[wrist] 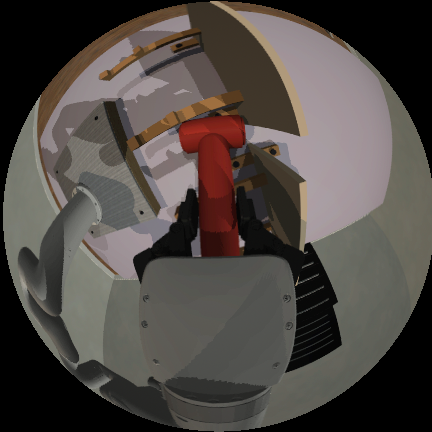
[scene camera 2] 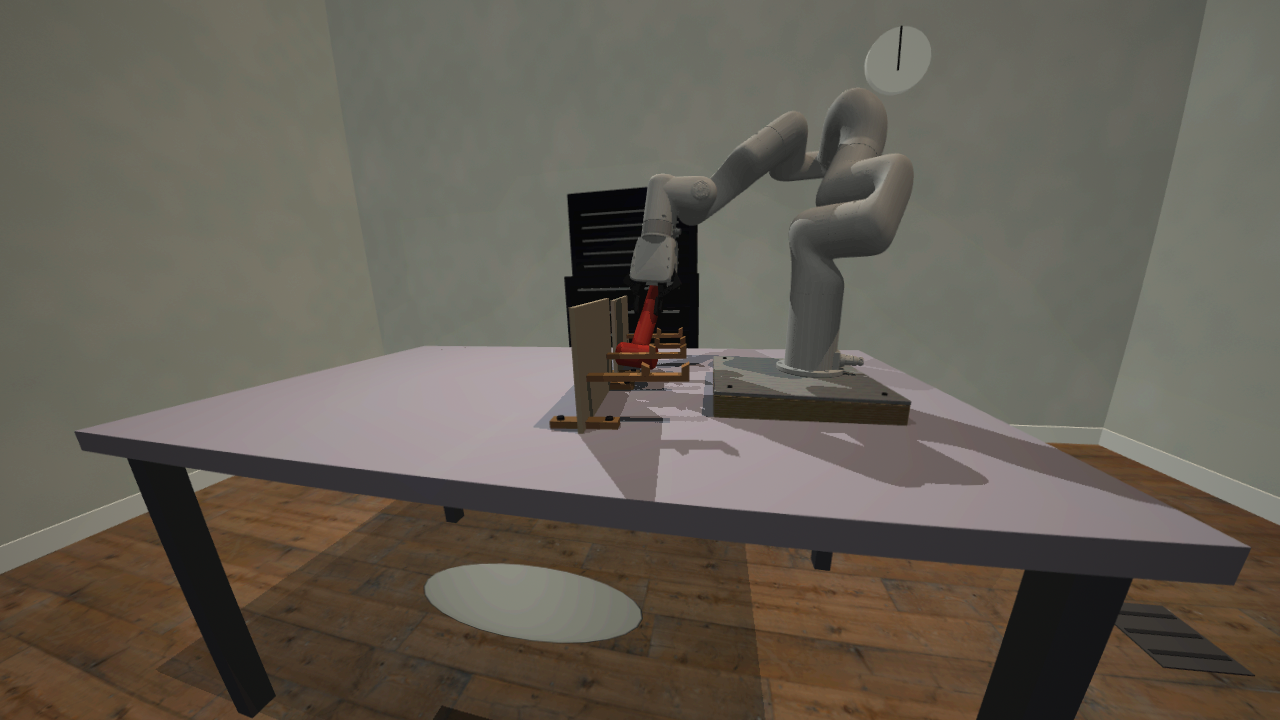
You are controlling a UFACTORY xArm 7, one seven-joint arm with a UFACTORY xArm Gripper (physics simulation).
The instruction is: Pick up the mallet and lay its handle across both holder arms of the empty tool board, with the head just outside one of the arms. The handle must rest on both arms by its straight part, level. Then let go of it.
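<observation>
The red mallet (scene camera 2: 646, 325) (wrist: 216, 165) is tilted, head down, with its handle between the fingers of my gripper (scene camera 2: 651, 291) (wrist: 216, 196). My gripper is shut on the handle. The near tool board (scene camera 2: 588, 358) (wrist: 250, 65) has two wooden holder arms; no tool shows on them. In the wrist view the mallet's head (scene camera 2: 635, 354) (wrist: 212, 134) is beside its inner arm (wrist: 185, 117), on the side toward the far board (scene camera 2: 619, 322) (wrist: 287, 200). The handle passes above the far board's arms, which it and the fingers partly hide. Contact cannot be told.
The robot's base plate (scene camera 2: 805, 407) (wrist: 77, 150) is on the table (scene camera 2: 402, 429) (wrist: 345, 135), on the side that the holder arms point to. A black tool chest (scene camera 2: 608, 234) (wrist: 317, 320) stands beyond the table.
</observation>
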